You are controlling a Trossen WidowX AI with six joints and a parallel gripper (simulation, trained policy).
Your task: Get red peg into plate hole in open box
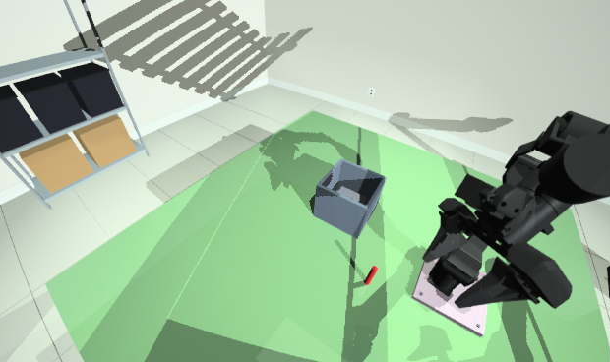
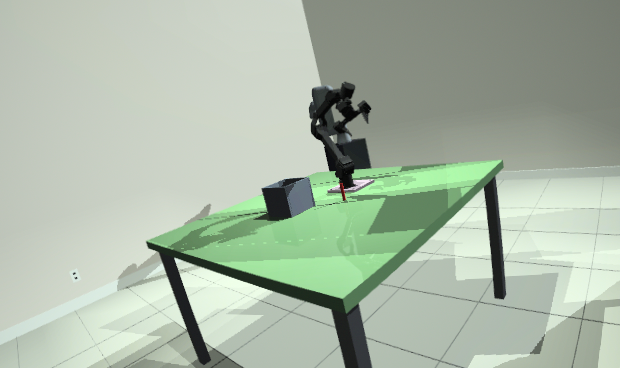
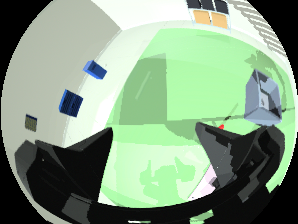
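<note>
Right now the red peg is 260 mm below my gripper tip, 100 mm ahead of it and 90 mm to the right of it. Also, from my gripper tip: plate 290 mm ahead, 260 mm below, 240 mm to the right.
</note>
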